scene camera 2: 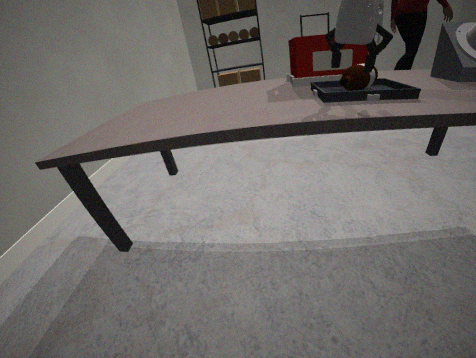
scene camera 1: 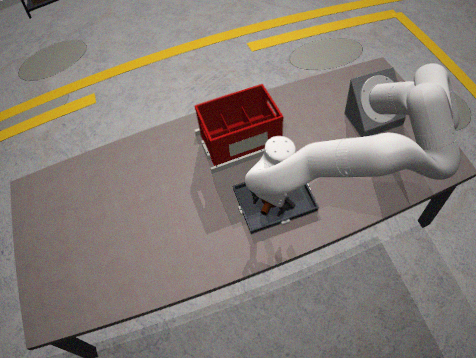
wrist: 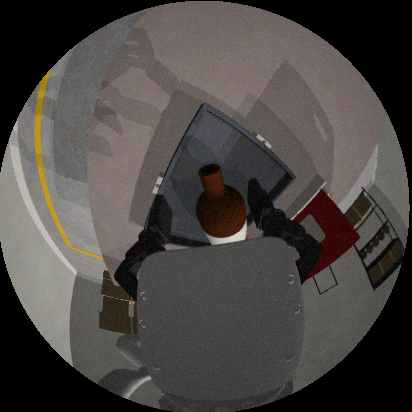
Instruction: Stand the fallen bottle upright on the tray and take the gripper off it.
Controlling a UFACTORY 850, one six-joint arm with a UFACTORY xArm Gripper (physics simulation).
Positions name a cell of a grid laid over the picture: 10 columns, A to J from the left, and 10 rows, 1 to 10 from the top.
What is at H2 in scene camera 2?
My gripper.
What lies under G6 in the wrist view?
My gripper.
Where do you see a brown bottle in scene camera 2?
H3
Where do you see a brown bottle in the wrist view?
At F6
